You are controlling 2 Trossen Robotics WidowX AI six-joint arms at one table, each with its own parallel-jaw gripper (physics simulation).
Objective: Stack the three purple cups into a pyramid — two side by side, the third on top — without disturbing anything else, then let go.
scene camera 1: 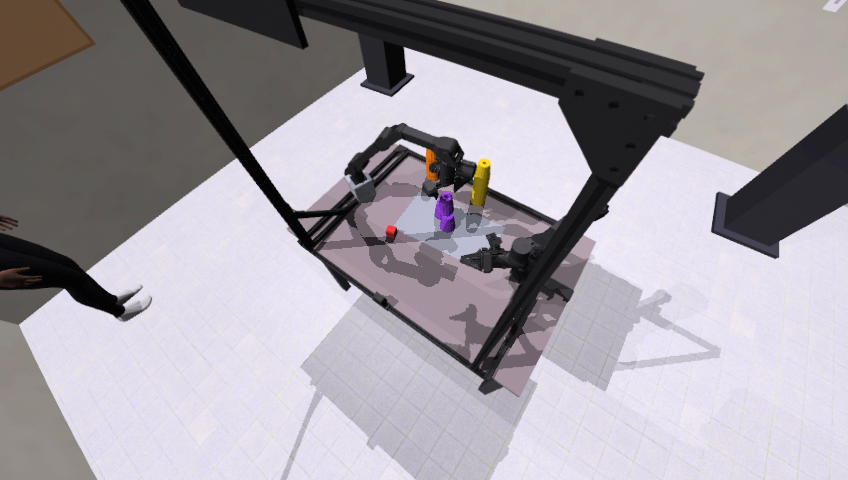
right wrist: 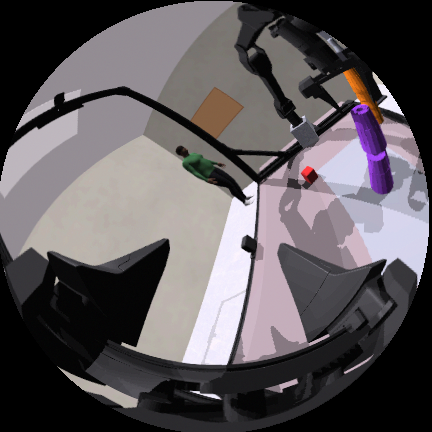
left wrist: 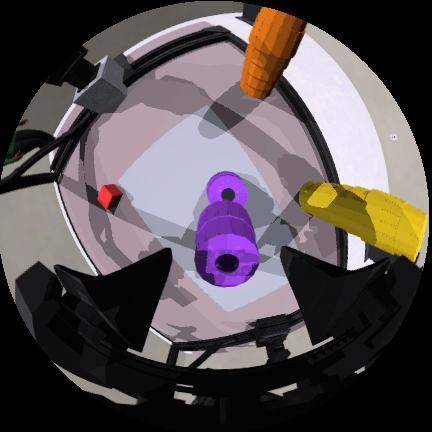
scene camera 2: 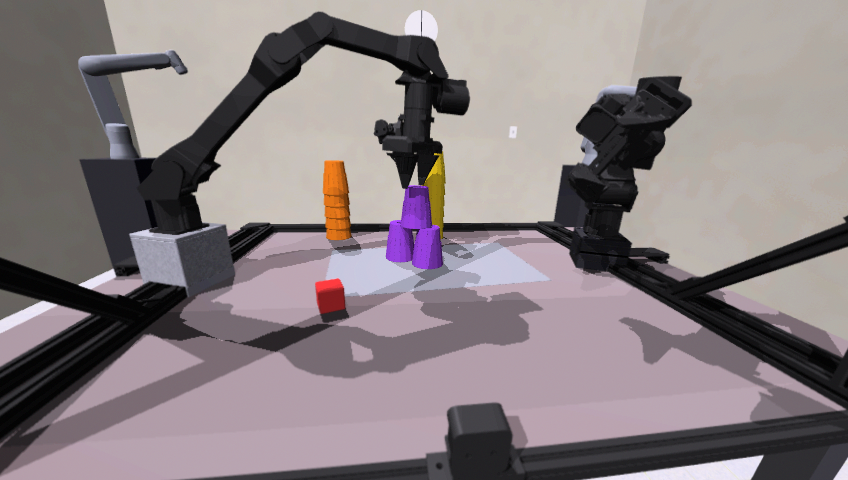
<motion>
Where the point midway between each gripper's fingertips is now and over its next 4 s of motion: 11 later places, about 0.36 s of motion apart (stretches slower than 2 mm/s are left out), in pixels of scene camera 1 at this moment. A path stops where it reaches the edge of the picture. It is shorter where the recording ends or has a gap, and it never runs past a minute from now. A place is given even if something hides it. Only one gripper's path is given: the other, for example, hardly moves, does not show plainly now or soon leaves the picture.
The left gripper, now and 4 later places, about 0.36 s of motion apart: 445, 195; 445, 195; 425, 182; 410, 172; 405, 169
</motion>
